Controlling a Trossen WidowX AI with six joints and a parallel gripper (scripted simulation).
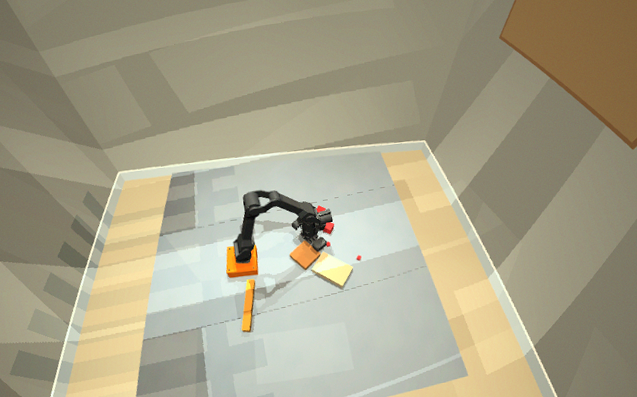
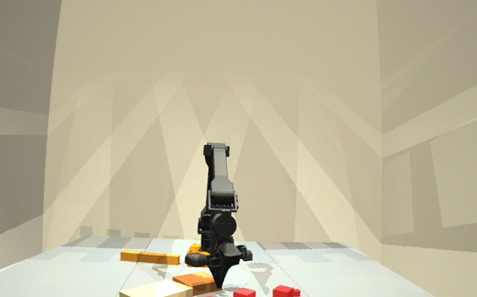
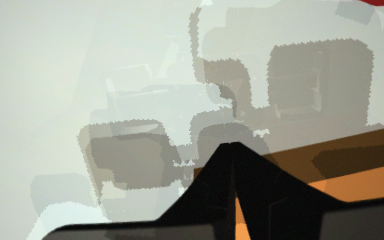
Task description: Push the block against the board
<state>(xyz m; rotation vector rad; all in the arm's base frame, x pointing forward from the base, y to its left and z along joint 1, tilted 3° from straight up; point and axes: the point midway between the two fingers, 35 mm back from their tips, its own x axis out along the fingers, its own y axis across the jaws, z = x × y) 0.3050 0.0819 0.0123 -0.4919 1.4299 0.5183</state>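
The square block lies 70 mm to the right of my gripper tip and 20 mm behind it. The rest, counted from my gripper tip: flat cream slab: 150 mm to the right, 100 mm ahead; then long narrow yellow-orange board: 290 mm to the right, 280 mm behind.
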